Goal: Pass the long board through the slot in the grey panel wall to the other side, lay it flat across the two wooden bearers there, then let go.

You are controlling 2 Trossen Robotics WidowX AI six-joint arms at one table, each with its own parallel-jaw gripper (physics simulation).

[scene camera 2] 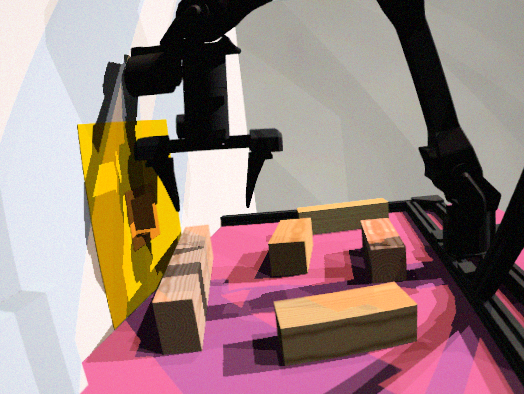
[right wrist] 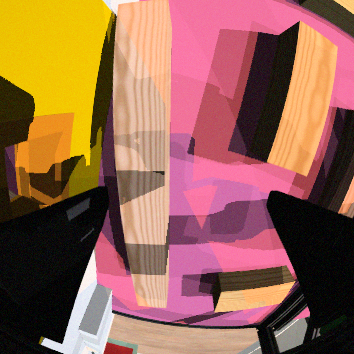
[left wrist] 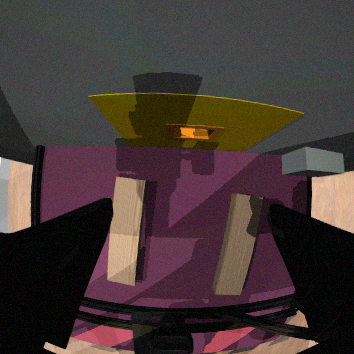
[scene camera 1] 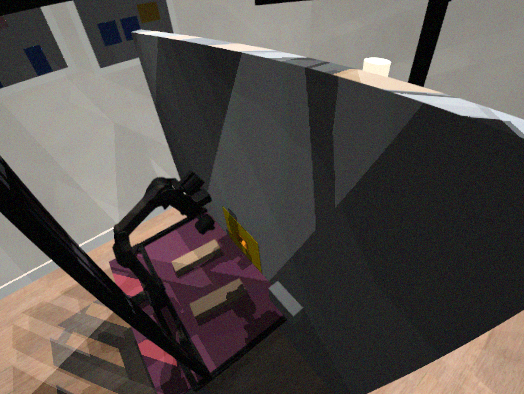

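Where they show: left gripper, between the fingertips: (left wrist: 194, 210); right gripper, between the fingertips: (scene camera 2: 212, 209) (right wrist: 191, 197); left arm's base, origin of its link: (left wrist: 170, 322) (scene camera 1: 160, 302); right arm's base, origin of its link: (scene camera 2: 471, 250).
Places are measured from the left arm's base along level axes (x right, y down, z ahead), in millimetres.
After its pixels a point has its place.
The long board (scene camera 2: 186, 280) {x 143, y -38, z 579 mm} (right wrist: 142, 150) {x -4, y -38, z 539 mm} lies flat on the pink mat, along the wall at the foot of the yellow plate. The orange-rimmed slot (scene camera 1: 243, 244) {x 21, y -62, z 435 mm} (scene camera 2: 157, 224) {x -19, y -66, z 485 mm} (left wrist: 219, 131) {x 65, y -107, z 431 mm} passes through that plate and the grey panel wall (scene camera 1: 265, 165) {x 238, y -626, z 433 mm} (left wrist: 260, 55) {x 53, y -290, z 433 mm}. My right gripper (scene camera 2: 213, 208) {x 1, y -85, z 576 mm} (right wrist: 191, 197) {x 1, y -85, z 576 mm} is open and empty, pointing down above the board, which shows nearer its left-hand finger in the right wrist view. Two wooden bearers (scene camera 1: 197, 257) {x -86, y -19, z 236 mm} (scene camera 1: 218, 300) {x 159, y -19, z 206 mm} (left wrist: 126, 230) {x -100, y -19, z 246 mm} (left wrist: 239, 245) {x 141, y -19, z 218 mm} lie apart on the other side. My left gripper (left wrist: 194, 210) {x 1, y -293, z 318 mm} is open and empty, above the bearers.
Beside the board stand several wooden blocks (scene camera 2: 291, 250) {x -20, y -16, z 671 mm} (scene camera 2: 385, 252) {x 36, y -20, z 793 mm} (scene camera 2: 345, 325) {x 212, y -12, z 741 mm} (scene camera 2: 345, 215) {x -242, y -9, z 747 mm} (right wrist: 305, 95) {x -89, y -28, z 659 mm} (right wrist: 255, 290) {x 157, y -19, z 727 mm}. The yellow plate (scene camera 1: 255, 257) {x 120, y -74, z 431 mm} (scene camera 2: 100, 235) {x 141, y -91, z 483 mm} (left wrist: 250, 117) {x 92, y -173, z 431 mm} (right wrist: 50, 40) {x -66, y -91, z 484 mm} stands upright at the wall. A grey block (scene camera 1: 286, 299) {x 351, y -81, z 407 mm} (left wrist: 312, 161) {x 291, y -81, z 401 mm} sits at the wall's foot on the bearers' side.
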